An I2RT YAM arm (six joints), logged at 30 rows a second.
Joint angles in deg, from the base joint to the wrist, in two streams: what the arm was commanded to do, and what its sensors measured. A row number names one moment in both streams.
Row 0, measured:
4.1, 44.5, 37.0, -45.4, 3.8, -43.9
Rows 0 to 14, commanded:
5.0, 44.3, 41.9, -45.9, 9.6, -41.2
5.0, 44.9, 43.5, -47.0, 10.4, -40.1
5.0, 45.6, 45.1, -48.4, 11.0, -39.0
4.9, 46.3, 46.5, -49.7, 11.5, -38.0
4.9, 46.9, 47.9, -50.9, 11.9, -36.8
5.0, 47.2, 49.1, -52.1, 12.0, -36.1
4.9, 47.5, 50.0, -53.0, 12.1, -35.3
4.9, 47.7, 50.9, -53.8, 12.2, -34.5
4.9, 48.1, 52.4, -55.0, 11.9, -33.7
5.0, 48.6, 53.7, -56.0, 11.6, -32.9
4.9, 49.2, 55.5, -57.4, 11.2, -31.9
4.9, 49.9, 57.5, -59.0, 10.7, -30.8
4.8, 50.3, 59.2, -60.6, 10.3, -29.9
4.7, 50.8, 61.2, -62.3, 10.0, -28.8
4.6, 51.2, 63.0, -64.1, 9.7, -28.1
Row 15, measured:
4.5, 50.7, 58.5, -57.5, 10.3, -32.8
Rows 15 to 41, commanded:
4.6, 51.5, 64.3, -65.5, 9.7, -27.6
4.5, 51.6, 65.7, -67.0, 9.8, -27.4
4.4, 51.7, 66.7, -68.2, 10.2, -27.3
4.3, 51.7, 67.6, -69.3, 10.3, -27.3
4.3, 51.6, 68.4, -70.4, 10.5, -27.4
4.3, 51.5, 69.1, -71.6, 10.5, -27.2
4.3, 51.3, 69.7, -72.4, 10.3, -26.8
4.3, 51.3, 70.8, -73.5, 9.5, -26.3
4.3, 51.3, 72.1, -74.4, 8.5, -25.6
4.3, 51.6, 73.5, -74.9, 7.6, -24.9
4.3, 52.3, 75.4, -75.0, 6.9, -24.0
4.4, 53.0, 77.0, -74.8, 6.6, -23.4
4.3, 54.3, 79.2, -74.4, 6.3, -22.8
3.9, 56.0, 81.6, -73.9, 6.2, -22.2
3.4, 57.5, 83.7, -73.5, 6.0, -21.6
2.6, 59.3, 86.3, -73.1, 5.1, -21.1
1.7, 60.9, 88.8, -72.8, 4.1, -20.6
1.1, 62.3, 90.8, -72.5, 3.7, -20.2
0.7, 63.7, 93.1, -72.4, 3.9, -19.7
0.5, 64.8, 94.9, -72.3, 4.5, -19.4
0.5, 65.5, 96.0, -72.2, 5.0, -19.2
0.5, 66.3, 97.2, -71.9, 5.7, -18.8
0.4, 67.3, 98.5, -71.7, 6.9, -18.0
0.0, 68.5, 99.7, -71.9, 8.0, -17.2
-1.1, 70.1, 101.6, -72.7, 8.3, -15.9
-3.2, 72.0, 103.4, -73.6, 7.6, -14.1
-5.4, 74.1, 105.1, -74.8, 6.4, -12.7
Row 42, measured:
-1.8, 70.8, 101.5, -73.0, 6.2, -18.0
